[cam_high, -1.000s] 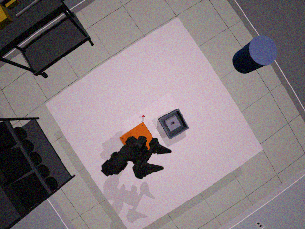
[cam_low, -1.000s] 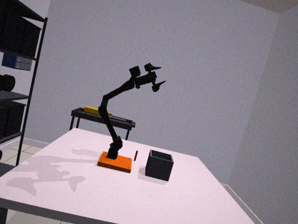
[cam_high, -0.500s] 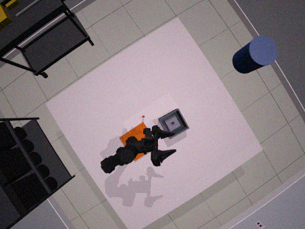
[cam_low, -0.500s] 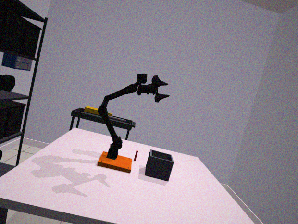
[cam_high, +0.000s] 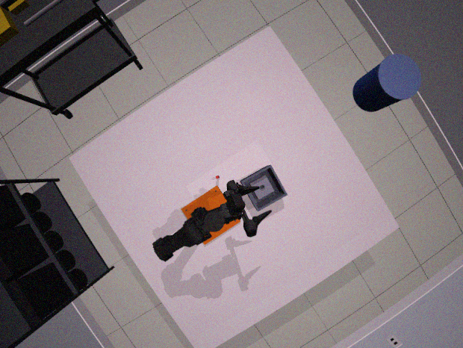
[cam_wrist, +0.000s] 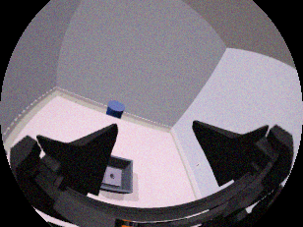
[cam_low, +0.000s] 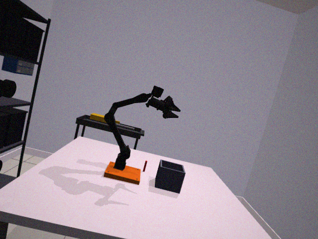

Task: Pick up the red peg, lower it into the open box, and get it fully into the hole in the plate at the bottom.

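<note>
My gripper tip is 130 mm past the red peg, 140 mm to the right of it and 430 mm above it. The rest, counted from my gripper tip: plate 40 mm ahead, 10 mm to the right, 430 mm below.
</note>
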